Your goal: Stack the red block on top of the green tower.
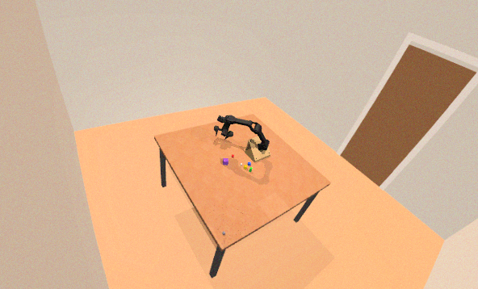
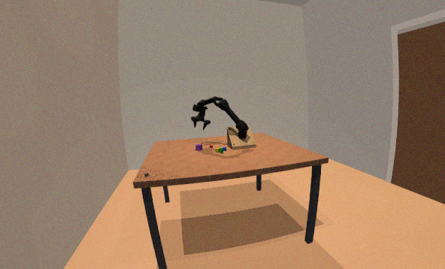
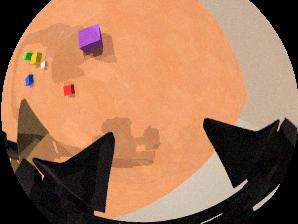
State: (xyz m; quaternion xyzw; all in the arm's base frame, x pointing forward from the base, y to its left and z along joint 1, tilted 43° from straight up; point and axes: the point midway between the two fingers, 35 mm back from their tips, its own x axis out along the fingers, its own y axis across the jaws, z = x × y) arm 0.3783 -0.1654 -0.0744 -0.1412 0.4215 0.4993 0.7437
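The red block lies 15 cm below my gripper tip, 13 cm to the left of it and 10 cm behind it. Also, from my gripper tip: blue block (28 cm to the left, 20 cm behind, 15 cm below); then purple cube (18 cm to the left, 14 cm below, 1 cm ahead); then yellow block (30 cm to the left, 15 cm below, 14 cm behind).
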